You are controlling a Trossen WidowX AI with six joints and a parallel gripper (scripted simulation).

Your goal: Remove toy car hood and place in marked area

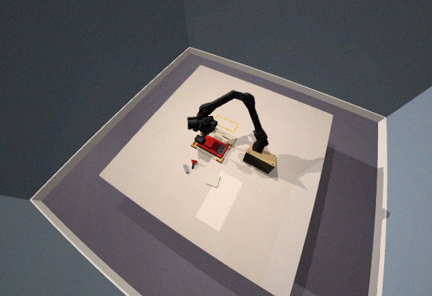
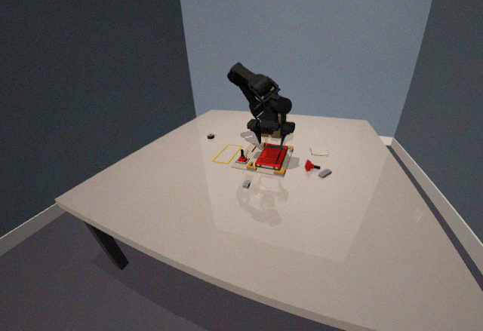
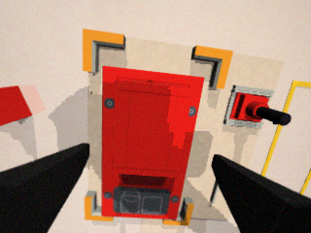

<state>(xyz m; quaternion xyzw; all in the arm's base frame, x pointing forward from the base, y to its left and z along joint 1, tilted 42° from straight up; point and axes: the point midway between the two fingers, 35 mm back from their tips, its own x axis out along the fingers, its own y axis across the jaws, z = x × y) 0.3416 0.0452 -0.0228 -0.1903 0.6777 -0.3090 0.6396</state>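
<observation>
My gripper tip is 5 cm above the red hood. Also, from my gripper tip: white plate 23 cm to the left, 14 cm behind, 8 cm below.
</observation>
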